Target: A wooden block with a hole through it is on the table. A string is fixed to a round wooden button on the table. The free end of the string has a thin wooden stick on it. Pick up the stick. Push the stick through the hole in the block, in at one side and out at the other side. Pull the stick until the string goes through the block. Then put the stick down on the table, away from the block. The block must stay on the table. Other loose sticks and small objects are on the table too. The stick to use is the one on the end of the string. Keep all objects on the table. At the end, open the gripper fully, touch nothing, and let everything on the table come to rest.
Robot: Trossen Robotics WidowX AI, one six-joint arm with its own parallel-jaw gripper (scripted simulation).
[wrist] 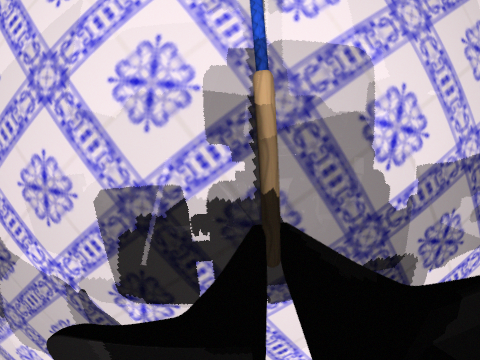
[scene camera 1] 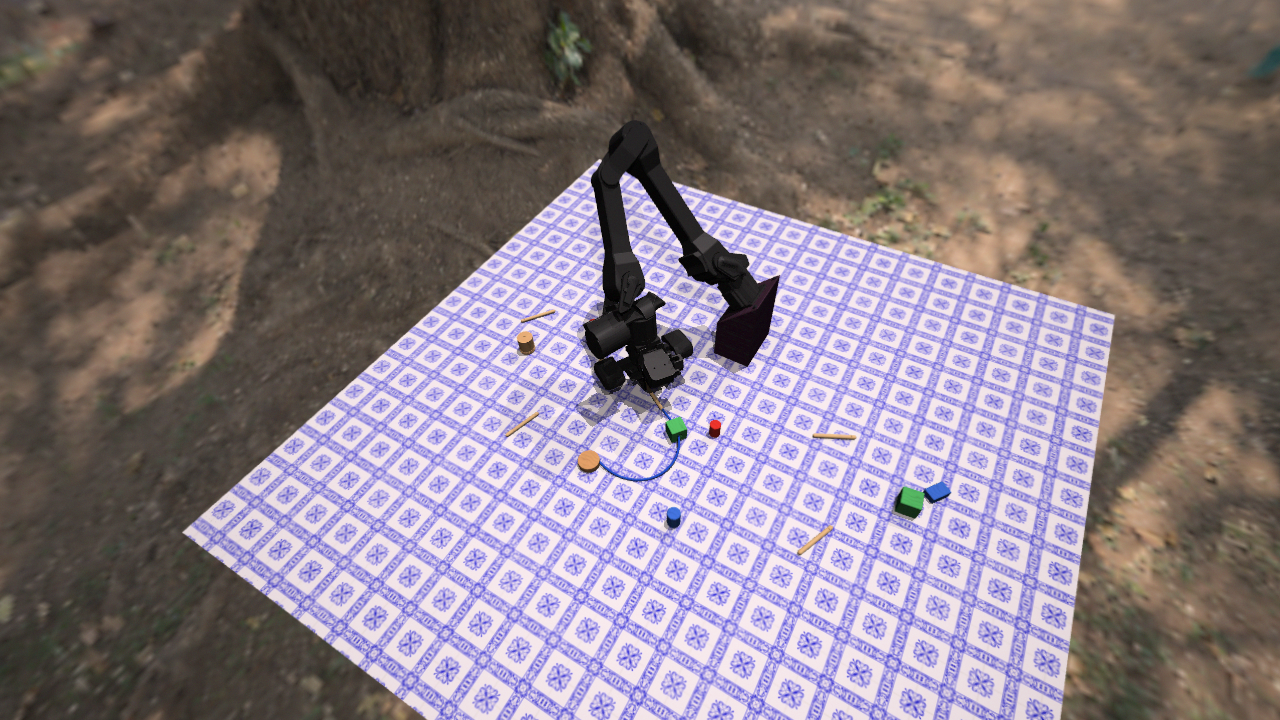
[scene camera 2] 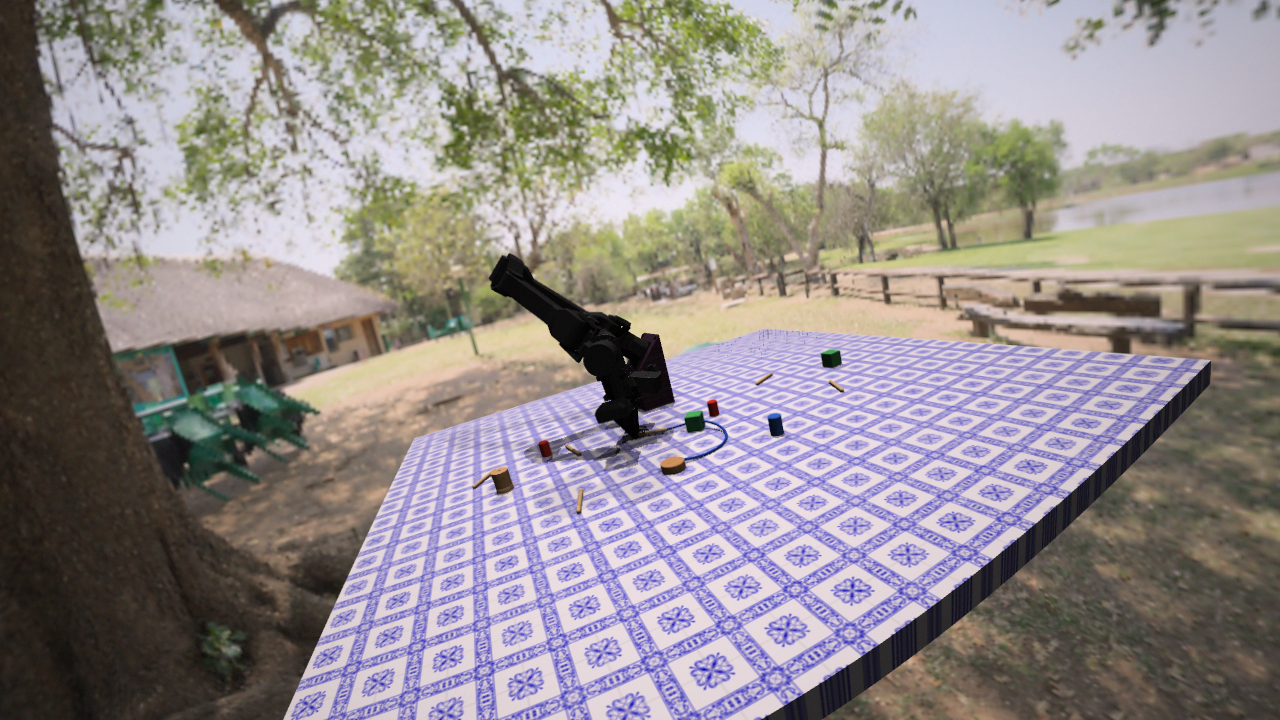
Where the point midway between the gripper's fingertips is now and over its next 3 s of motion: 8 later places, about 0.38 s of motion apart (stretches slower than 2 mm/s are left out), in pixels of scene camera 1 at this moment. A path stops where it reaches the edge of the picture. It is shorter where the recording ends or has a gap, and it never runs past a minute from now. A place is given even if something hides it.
The gripper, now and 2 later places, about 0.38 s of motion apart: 646, 388; 647, 385; 646, 368
